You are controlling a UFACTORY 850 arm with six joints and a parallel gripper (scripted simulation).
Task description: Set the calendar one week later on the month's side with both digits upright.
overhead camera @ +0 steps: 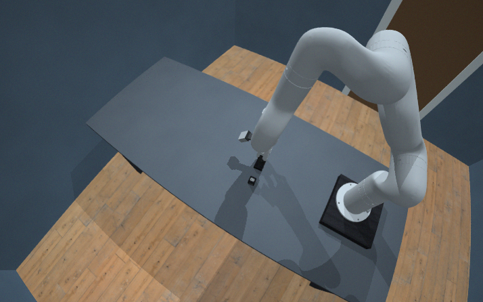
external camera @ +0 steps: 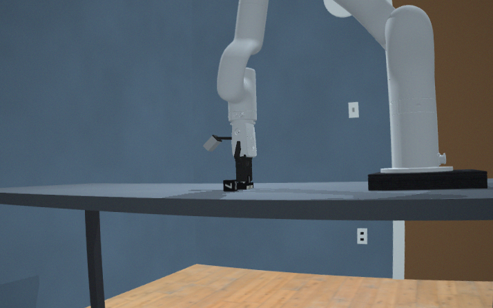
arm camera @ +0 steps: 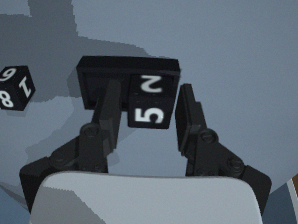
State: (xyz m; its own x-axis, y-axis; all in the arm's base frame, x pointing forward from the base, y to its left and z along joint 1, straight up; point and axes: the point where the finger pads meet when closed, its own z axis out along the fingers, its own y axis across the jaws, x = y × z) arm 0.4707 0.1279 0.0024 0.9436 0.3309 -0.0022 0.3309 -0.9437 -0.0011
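My gripper is now 1 cm past the black tray, 2 cm to the right of it and 3 cm above it. Round my hand: calendar cube: 4 cm behind, 12 cm to the left, 3 cm below.
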